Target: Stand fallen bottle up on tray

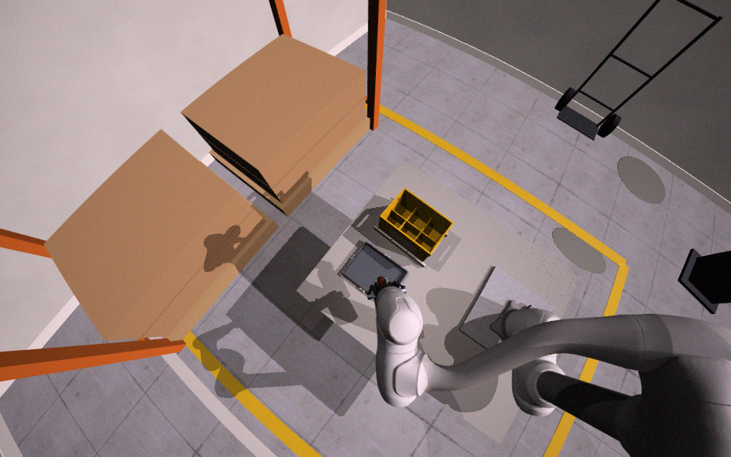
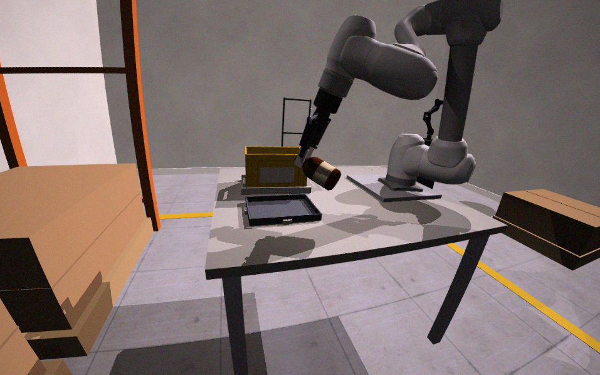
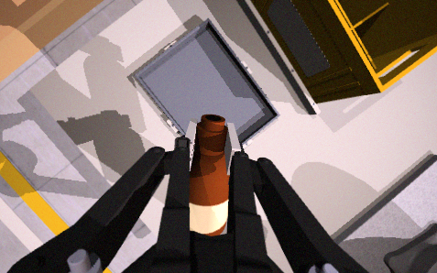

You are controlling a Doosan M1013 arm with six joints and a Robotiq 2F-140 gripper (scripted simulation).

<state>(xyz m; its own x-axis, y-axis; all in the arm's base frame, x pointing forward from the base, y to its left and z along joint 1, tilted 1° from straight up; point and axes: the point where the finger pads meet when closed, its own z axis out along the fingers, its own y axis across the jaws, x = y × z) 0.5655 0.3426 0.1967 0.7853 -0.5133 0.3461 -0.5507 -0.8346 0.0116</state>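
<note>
The brown bottle lies 4 cm below my hand, 4 cm behind it and 2 cm to the left of it. The rest, counted from my hand: dark grey tray (21 cm below, 7 cm ahead, 4 cm to the right); then yellow crate (31 cm to the right, 14 cm below, 10 cm ahead).
</note>
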